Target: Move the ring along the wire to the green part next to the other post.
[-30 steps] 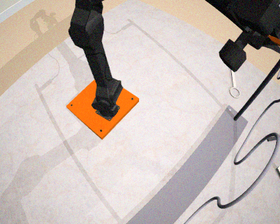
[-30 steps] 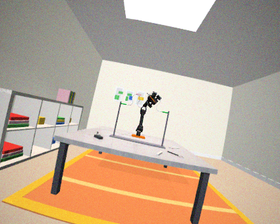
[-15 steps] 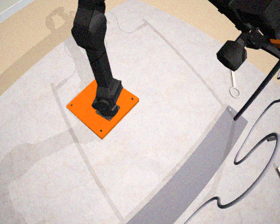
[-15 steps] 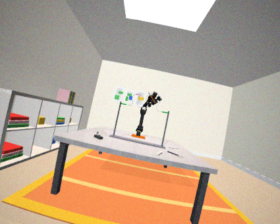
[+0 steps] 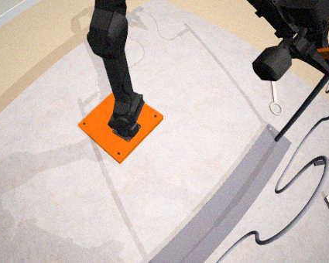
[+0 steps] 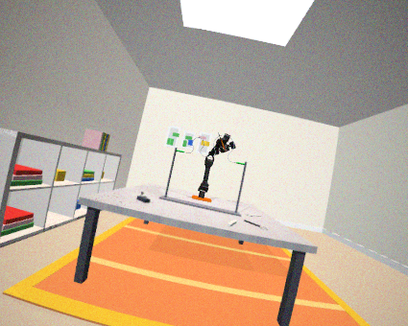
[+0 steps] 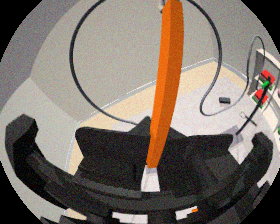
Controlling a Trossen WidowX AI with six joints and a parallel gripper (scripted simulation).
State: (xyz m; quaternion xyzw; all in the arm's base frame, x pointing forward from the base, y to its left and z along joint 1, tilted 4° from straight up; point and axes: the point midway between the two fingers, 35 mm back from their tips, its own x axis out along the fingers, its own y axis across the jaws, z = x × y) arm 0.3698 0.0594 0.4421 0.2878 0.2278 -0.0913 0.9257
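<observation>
Right now my gripper tip is 10 mm past the ring tool with orange handle, 50 mm to the left of it and 80 mm below it. Also, from my gripper tip: ring tool: 10 mm behind, 340 mm to the left, 470 mm below; then white block: 370 mm ahead, 50 mm to the left, 460 mm below.
</observation>
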